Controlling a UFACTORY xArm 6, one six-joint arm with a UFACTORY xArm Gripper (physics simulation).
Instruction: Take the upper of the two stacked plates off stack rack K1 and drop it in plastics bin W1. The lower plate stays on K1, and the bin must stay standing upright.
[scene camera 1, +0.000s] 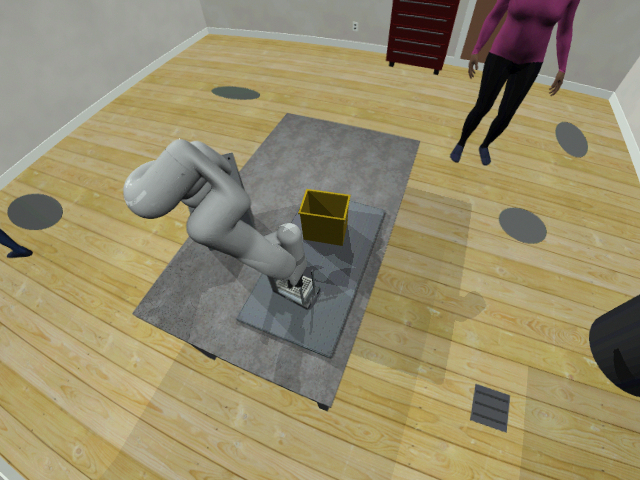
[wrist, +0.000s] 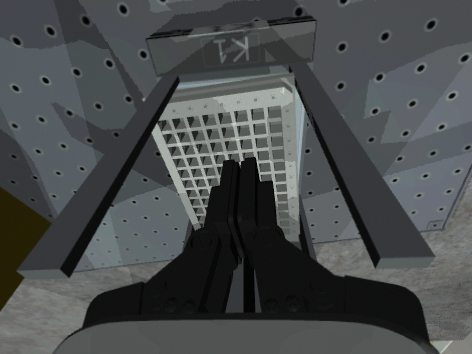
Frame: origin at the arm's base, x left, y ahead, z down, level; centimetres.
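Seen in the pictures: gripper, between the fingertips: (scene camera 1: 298, 284) (wrist: 244, 179).
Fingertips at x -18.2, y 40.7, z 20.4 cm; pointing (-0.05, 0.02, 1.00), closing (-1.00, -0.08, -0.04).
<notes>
A point is followed by its place in that frame.
The upper plate (scene camera 1: 306, 285) @(z 23.0, x -16.3, y 43.0 cm) (wrist: 226, 103) @(z 22.8, x -18.0, y 44.0 cm), white with a grid of square wells, lies between the posts of stack rack K1 (wrist: 125, 165) @(z 16.9, x -15.2, y 45.2 cm). In the wrist view it sits slightly askew to the rack's labelled block. A pale bluish edge, perhaps the lower plate (wrist: 301, 112) @(z 24.4, x -22.0, y 41.7 cm), shows beneath it; most of that is hidden. My gripper (scene camera 1: 295, 283) @(z 20.4, x -18.2, y 40.7 cm) (wrist: 244, 179) @(z 20.4, x -18.2, y 40.7 cm) is shut and empty, its fingertips together over the upper plate's wells, between the posts. Plastics bin W1 (scene camera 1: 323, 227) @(z 17.0, x 6.8, y 41.5 cm) (wrist: 17, 240) @(z 24.4, x 6.0, y 35.2 cm), yellow and open-topped, stands upright beyond the rack in the scene view.
The rack and bin stand on a grey perforated board (scene camera 1: 284, 328) (wrist: 100, 215) on the grey table (scene camera 1: 336, 139) @(z 29.1, x 77.3, y 24.0 cm). The tall dark posts rise around my fingers. A person (scene camera 1: 516, 67) stands on the floor at the upper right, near a red drawer cabinet (scene camera 1: 421, 31).
</notes>
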